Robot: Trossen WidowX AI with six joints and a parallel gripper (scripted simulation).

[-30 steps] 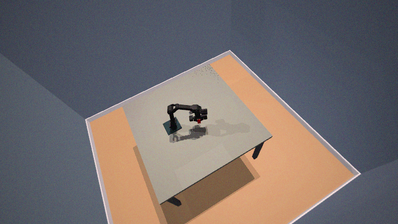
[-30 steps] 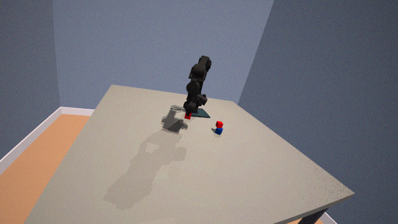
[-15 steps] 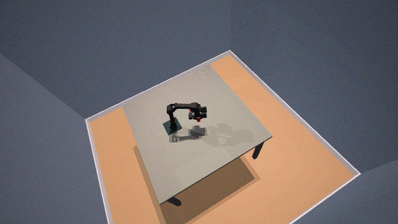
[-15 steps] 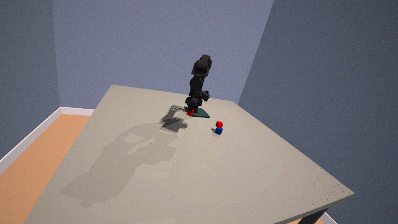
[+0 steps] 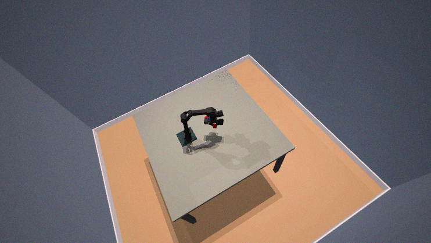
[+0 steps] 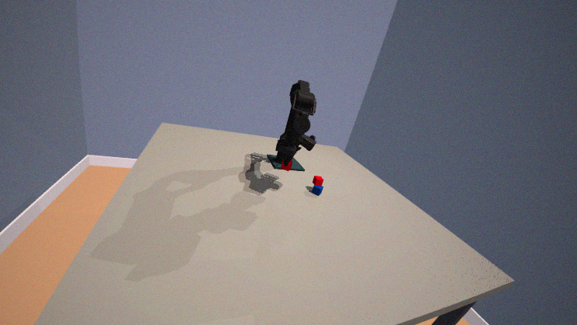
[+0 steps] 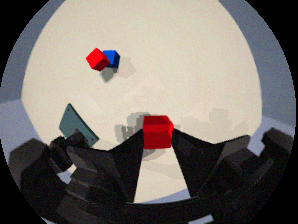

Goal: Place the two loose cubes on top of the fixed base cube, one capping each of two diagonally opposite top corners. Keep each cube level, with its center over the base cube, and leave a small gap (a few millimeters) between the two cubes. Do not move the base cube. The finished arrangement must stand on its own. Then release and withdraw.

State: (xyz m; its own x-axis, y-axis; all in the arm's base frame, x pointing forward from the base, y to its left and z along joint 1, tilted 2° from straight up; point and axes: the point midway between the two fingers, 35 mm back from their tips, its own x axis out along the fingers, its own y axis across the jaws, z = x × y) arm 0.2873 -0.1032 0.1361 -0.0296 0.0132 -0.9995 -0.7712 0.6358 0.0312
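My gripper tip is now 1 cm short of the blue cube, 17 cm to the right of it and 11 cm above it.
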